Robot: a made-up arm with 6 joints.
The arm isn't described. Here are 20 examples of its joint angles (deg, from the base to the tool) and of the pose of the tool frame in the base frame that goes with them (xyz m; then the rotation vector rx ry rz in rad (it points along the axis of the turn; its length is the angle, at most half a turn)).
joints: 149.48 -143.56 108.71 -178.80 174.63 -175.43
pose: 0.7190 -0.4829 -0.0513 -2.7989 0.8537 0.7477
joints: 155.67 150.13 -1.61 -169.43 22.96 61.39
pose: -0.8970 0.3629 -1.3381 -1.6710 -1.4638 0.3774
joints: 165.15 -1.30 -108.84 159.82 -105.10 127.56
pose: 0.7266 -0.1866 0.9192 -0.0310 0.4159 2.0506
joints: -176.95 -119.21 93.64 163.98 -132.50 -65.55
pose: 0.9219 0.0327 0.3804 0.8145 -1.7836 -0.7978
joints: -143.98 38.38 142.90 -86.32 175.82 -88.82
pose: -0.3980 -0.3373 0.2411 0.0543 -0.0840 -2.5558
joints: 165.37 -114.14 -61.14 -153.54 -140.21 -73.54
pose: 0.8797 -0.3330 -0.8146 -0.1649 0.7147 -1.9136
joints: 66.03 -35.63 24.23 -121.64 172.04 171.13
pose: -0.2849 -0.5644 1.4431 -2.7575 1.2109 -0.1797
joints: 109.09 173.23 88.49 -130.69 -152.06 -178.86
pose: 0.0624 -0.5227 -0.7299 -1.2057 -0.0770 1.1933
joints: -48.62 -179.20 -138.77 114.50 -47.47 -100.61
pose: 0.3602 -0.5051 -0.0792 1.2016 0.5228 -0.8016
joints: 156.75 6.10 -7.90 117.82 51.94 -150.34
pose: -0.0684 -0.1561 1.8863 0.6230 -0.9214 1.9734
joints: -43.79 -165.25 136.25 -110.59 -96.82 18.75
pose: -0.2358 0.5174 0.0103 -1.9307 -0.5752 -2.1286
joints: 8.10 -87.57 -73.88 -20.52 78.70 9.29
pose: -1.2495 -0.1856 -0.5099 0.3262 -1.4431 0.4424
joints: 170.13 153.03 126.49 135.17 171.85 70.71
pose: 0.1861 -0.1017 -0.5238 -1.8017 -1.0247 1.3197
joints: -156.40 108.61 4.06 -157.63 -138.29 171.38
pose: -1.2119 -0.6326 -0.4563 2.2163 0.7714 1.7283
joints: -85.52 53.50 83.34 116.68 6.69 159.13
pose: 0.1734 -1.3291 -0.0032 -0.0254 2.7428 -1.1510
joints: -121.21 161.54 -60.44 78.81 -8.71 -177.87
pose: -0.5952 -1.0321 -0.8299 -0.5173 -1.9810 1.5737
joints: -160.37 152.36 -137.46 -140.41 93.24 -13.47
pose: -0.4587 -0.1023 0.1638 -0.9561 1.0875 0.5257
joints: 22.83 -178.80 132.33 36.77 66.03 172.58
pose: -0.5515 -0.0750 -0.0327 -0.2315 -0.7840 -2.3988
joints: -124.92 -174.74 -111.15 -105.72 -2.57 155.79
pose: -0.4230 -0.7082 -0.4410 1.3829 0.0999 -1.0779
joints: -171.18 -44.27 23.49 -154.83 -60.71 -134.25
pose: 0.7842 0.0056 1.6201 0.8486 0.0690 -1.7380
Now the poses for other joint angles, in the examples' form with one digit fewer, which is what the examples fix.
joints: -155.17 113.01 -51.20 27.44 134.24 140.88
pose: -1.237 -0.691 0.035 -1.846 2.179 -0.607
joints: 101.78 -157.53 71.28 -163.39 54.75 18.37
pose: 0.234 -1.178 -0.711 1.866 1.527 -0.114
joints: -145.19 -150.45 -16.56 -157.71 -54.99 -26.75
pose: 0.671 0.340 -1.400 -0.618 1.871 -0.072
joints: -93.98 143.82 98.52 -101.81 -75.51 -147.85
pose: 0.228 0.209 -0.879 -1.243 1.008 -1.013
